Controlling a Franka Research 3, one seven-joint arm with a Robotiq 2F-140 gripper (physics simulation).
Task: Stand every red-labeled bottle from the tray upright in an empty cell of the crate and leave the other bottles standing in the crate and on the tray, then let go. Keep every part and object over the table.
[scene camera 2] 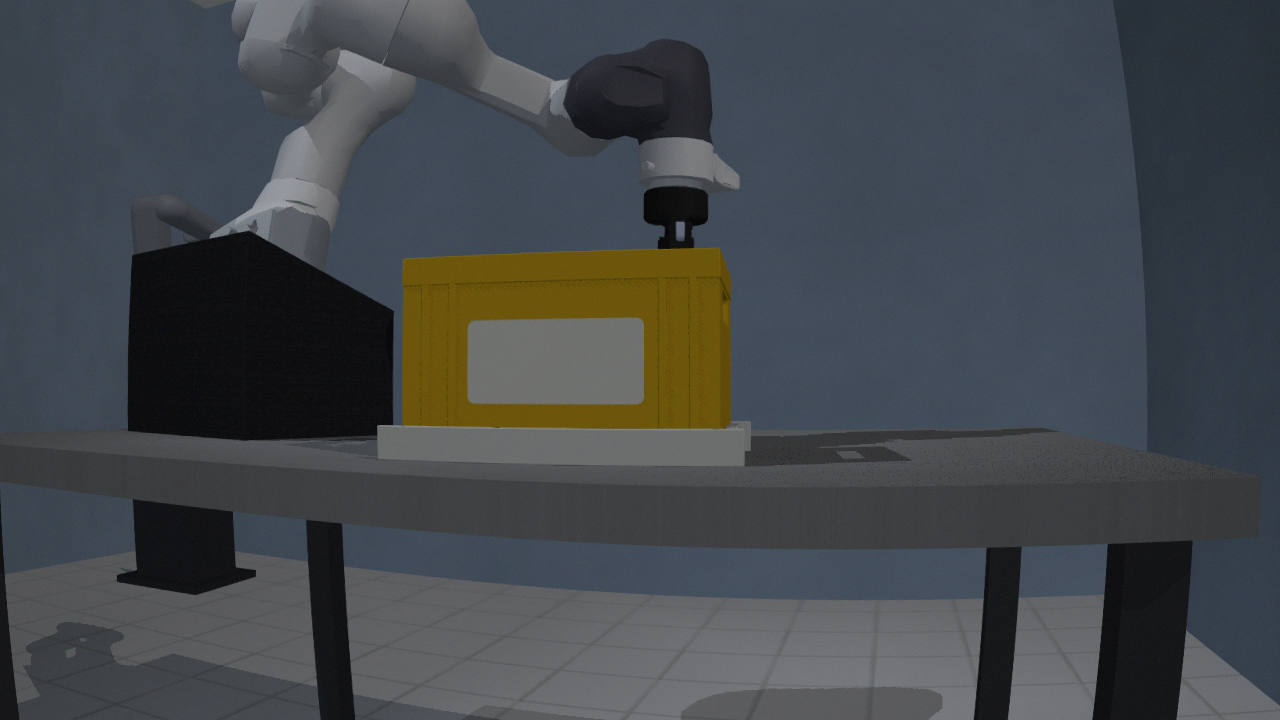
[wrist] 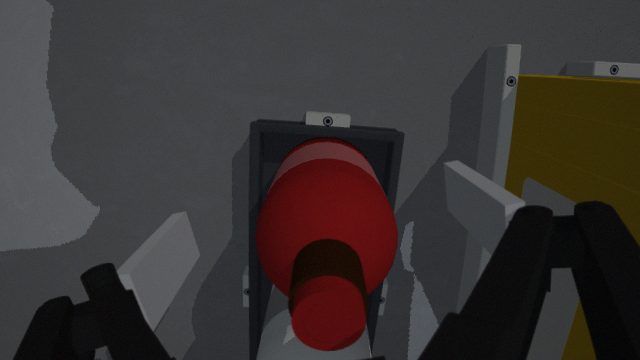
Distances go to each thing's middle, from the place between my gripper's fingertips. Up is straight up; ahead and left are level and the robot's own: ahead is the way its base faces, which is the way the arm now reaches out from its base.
The red-labeled bottle [wrist: 326, 236] is 1 cm to the right of my hand and 1 cm behind it. Also, from my hand: white guide strip [scene camera 2: 486, 445] (33 cm to the right, 7 cm below, 5 cm behind).
